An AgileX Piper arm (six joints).
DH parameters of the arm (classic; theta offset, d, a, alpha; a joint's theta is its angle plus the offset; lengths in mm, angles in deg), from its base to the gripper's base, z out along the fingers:
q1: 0 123 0 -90
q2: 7.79 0 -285 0
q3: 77.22 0 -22 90
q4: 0 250.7 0 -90
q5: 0 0 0 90
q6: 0 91 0 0
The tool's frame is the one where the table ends.
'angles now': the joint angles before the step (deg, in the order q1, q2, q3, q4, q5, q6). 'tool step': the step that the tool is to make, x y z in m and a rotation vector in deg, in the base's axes. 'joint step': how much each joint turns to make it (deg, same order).
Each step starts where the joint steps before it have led.
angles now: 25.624 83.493 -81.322 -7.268 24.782 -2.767
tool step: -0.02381 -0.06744 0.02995 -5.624 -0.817 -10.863
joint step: -8.592 -7.609 0.002 -5.826 9.027 0.063
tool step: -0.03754 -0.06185 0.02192 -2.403 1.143 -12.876
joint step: -10.009 -7.203 -0.002 -2.748 9.106 -0.001
